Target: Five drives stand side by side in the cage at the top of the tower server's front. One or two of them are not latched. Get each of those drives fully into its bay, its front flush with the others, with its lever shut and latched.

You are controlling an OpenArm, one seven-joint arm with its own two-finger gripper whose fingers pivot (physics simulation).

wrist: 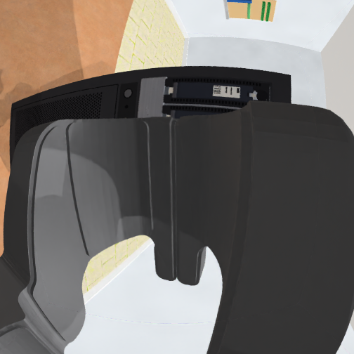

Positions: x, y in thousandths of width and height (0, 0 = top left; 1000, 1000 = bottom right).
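Tower server (326, 270) and my gripper (527, 572) both visible to me.
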